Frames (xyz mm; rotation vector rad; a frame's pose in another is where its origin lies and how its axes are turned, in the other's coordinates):
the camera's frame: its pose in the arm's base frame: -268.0 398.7 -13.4 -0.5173 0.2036 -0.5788
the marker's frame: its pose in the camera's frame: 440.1 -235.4 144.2 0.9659 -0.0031 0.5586
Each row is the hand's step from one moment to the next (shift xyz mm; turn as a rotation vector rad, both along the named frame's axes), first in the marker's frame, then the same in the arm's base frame.
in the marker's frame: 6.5 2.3 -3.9 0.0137 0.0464 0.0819
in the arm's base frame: 6.6 3.4 -2.8 0.0194 0.0028 0.0931
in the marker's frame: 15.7 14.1 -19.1 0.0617 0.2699 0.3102
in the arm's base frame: 16.5 20.2 -11.5 0.0915 0.0937 0.3946
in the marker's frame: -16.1 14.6 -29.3 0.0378 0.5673 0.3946
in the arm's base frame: -15.4 27.4 -18.5 0.0954 0.3206 0.6059
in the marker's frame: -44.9 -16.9 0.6 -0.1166 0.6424 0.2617
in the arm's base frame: -46.2 -12.2 -4.5 -0.0546 0.4584 0.5307
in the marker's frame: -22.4 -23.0 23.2 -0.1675 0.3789 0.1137
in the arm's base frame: -23.8 -29.5 11.5 -0.1314 0.2957 0.2826
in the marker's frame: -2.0 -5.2 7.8 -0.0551 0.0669 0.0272
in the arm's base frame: -2.3 -8.0 4.7 -0.0485 0.0507 0.0577
